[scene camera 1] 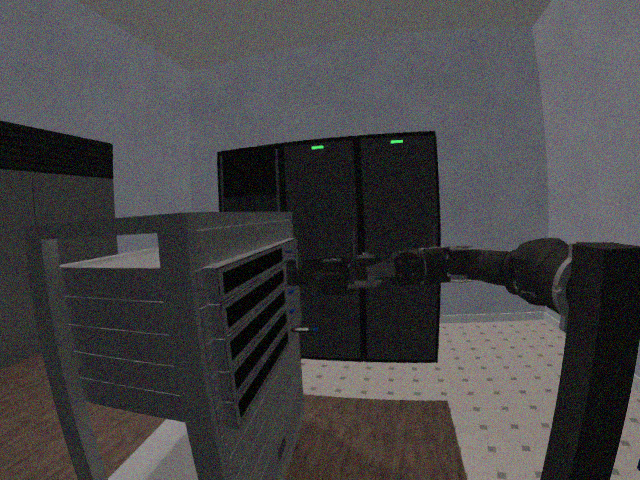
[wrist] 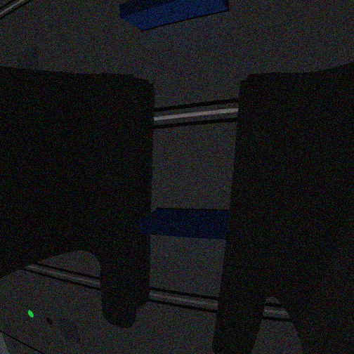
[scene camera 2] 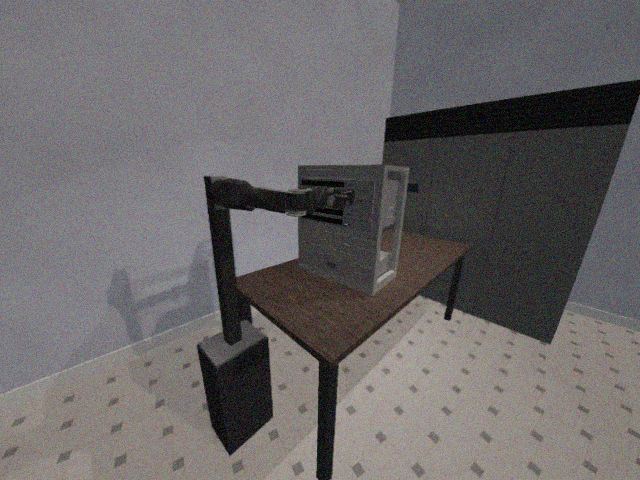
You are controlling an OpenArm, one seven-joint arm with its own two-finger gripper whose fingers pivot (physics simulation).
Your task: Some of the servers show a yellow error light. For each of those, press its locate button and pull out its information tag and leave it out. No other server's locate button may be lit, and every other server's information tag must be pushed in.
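The server case holds a stack of servers with dark fronts. My gripper is at the second server from the top, at the right end of its front. It is shut on that server's blue information tag, which spans the gap between the fingers in the wrist view. Another blue tag is above it. The lowest server's tag is pulled out on a pale strip. A green light shows on the server below. The left finger hides the held tag's server light and locate button.
The case stands on a brown table. Black cabinets with green lights stand behind it. Grey cabinets stand beyond the table. The arm reaches in from a black post.
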